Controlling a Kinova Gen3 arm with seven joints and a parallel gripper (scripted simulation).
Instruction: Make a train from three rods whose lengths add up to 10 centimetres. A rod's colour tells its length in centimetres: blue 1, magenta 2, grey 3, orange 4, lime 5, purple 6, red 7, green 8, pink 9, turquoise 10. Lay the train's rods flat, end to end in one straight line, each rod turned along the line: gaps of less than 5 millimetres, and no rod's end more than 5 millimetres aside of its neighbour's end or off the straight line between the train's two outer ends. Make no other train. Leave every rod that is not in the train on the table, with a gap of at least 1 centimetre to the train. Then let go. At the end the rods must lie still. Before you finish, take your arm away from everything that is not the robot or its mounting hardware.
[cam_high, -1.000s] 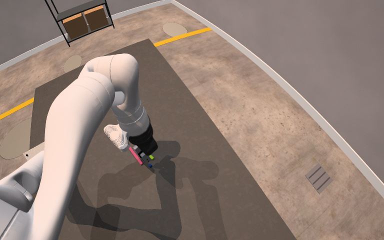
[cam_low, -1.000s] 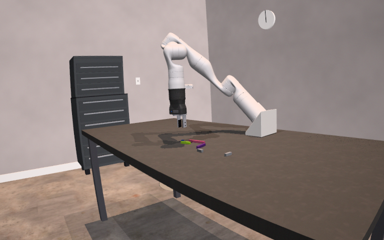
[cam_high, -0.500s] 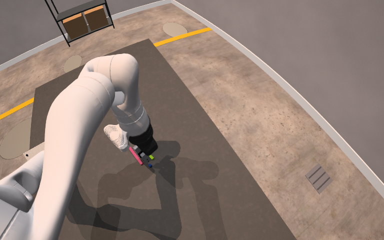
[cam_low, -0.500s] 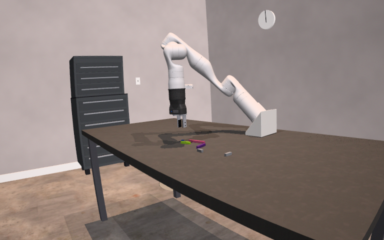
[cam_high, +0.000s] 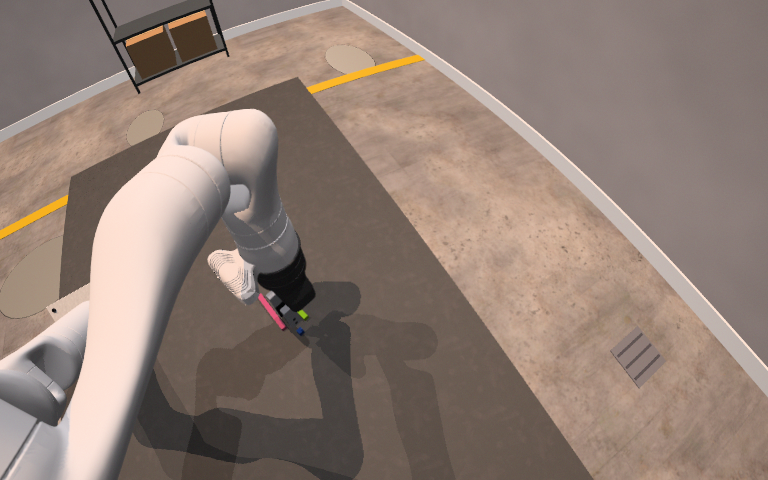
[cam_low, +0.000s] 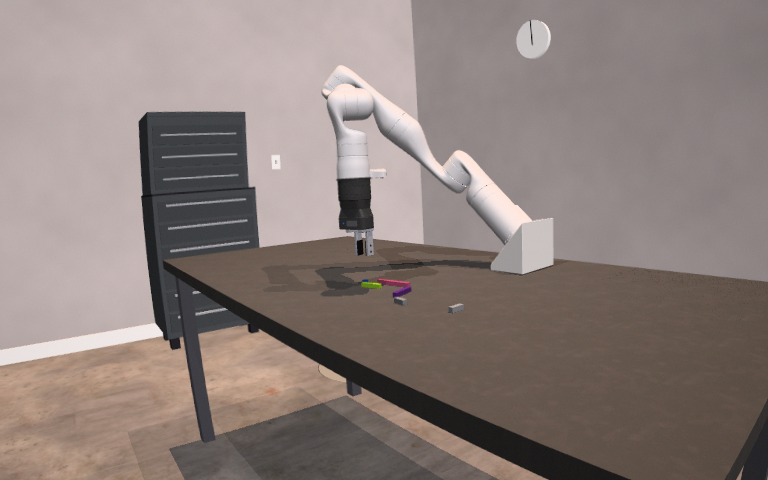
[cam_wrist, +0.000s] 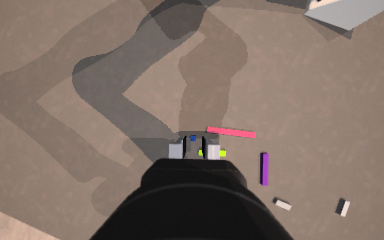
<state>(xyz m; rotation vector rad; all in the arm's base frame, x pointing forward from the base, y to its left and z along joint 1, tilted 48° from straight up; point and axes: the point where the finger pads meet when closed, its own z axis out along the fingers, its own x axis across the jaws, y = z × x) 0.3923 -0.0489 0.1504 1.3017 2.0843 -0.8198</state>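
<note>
Now: the blue rod 80 mm below my hand. Round my hand: lime rod: 80 mm below, 40 mm to the left, 10 mm ahead; then purple rod: 150 mm to the left, 80 mm below; then pink rod: 80 mm below, 60 mm to the left, 40 mm behind.
</note>
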